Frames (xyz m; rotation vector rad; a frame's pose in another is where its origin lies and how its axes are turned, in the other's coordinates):
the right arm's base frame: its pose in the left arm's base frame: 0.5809 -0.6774 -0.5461 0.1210 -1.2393 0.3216
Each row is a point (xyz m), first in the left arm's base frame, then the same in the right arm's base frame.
Working: the left arm's base frame: its pose in the right arm's base frame: 0.4658 0.7746 0.5268 -0.1210 1.2393 -0.3216

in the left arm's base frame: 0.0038 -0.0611 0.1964
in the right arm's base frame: 0.6412 0.6992 0.6035
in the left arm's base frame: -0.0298 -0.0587 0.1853
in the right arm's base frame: 0.6215 0.7126 0.6297
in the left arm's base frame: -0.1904 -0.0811 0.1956
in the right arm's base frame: 0.5812 0.7395 0.7848
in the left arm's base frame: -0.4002 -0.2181 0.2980
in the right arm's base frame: 0.5934 0.6651 1.0448
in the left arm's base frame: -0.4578 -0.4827 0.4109
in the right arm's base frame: 0.6369 0.4223 1.2036
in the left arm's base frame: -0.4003 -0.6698 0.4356
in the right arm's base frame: 0.6440 0.2252 1.2088
